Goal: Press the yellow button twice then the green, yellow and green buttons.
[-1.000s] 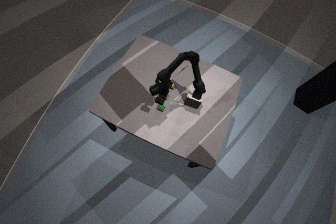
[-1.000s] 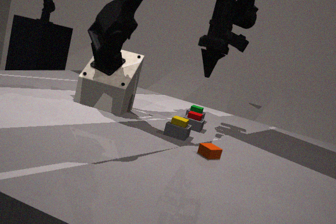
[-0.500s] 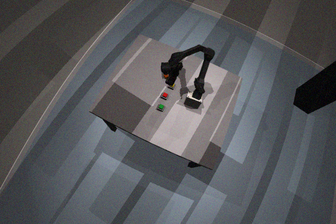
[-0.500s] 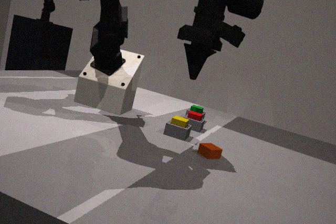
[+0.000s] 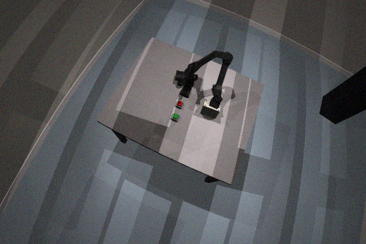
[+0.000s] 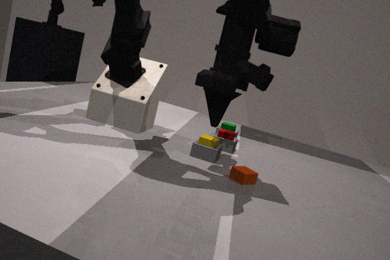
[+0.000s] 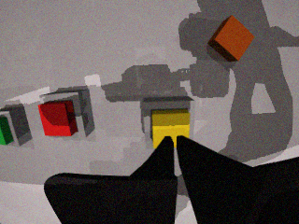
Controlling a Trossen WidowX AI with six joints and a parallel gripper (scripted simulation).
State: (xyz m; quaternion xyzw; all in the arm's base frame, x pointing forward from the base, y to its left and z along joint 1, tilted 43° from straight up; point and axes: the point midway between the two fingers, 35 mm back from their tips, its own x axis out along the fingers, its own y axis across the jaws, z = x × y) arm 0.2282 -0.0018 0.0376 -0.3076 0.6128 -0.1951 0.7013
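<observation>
Now: the yellow button 3 cm below my gripper tip. The rest, counted from my gripper tip: orange block (9 cm ahead, 6 cm to the right, 5 cm below); green button (3 cm behind, 21 cm to the left, 3 cm below); red button (11 cm to the left, 3 cm below).
</observation>
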